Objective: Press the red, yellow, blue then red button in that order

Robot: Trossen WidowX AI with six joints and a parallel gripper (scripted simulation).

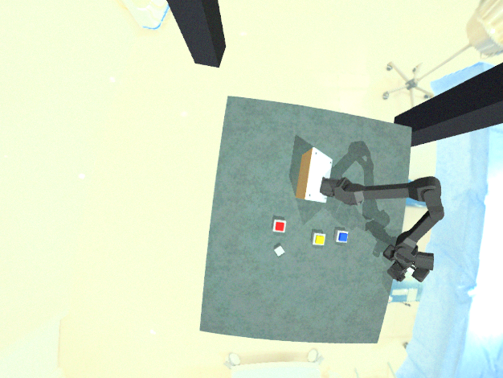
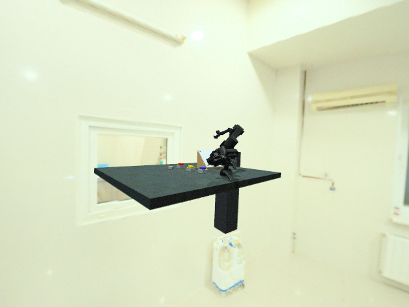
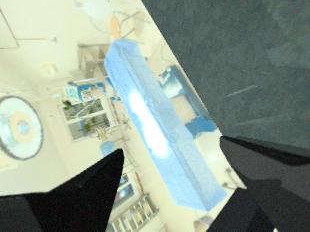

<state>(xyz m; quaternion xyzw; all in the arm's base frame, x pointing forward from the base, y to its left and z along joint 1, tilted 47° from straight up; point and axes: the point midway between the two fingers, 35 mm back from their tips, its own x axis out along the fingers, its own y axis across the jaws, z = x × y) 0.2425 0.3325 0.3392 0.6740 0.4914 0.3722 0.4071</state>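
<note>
My gripper tip is 630 mm to the left of the red button, 50 mm past it and 10 mm above it. From my gripper tip the other things lie so: blue button 350 mm to the right, 70 mm behind, 10 mm below; then yellow button 450 mm to the right, 30 mm behind, 10 mm below; then block 600 mm to the right, 60 mm ahead, 40 mm below.
</note>
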